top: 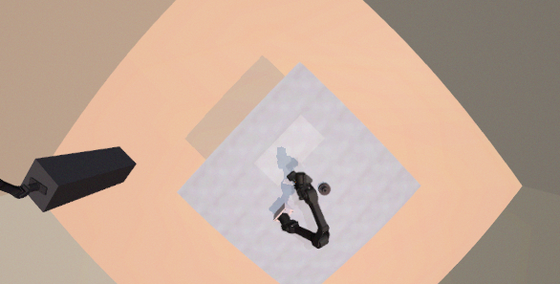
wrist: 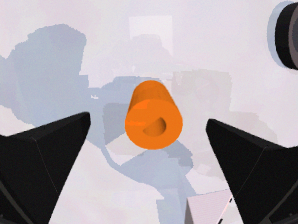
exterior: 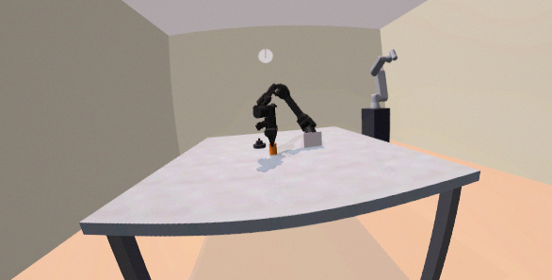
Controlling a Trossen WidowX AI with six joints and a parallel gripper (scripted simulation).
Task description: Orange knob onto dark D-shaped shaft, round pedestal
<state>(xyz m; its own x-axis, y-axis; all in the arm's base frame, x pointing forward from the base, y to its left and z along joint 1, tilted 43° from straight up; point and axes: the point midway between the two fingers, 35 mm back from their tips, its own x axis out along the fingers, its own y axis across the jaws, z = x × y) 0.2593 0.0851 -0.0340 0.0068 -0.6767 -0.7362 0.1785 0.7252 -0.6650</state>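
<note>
My gripper tip is 2 cm above the orange knob. Also, from my gripper tip: round dark pedestal 6 cm ahead, 20 cm to the right, 2 cm below.
</note>
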